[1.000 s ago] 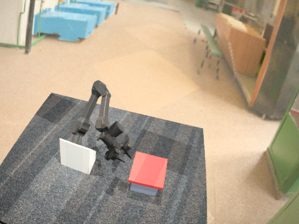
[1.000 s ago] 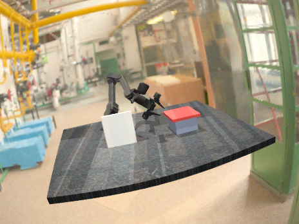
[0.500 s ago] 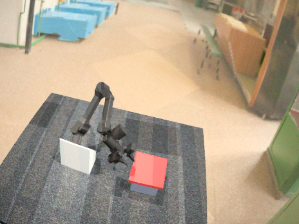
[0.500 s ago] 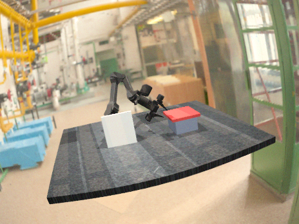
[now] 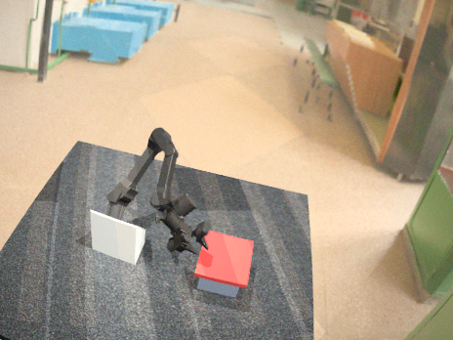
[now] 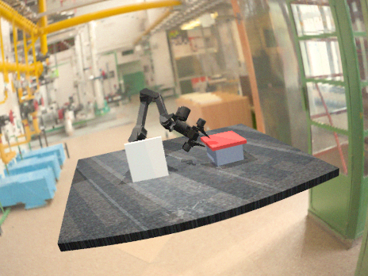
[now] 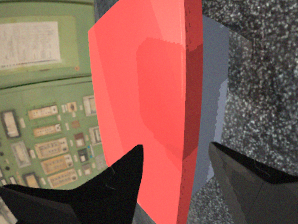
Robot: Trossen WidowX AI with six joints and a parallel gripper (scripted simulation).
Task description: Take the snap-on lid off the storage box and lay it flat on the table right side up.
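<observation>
Now: the red lid 90 mm ahead of my gripper tip and 10 mm to the right of it. Also, from my gripper tip: storage box 90 mm ahead, 50 mm below, 10 mm to the right.
</observation>
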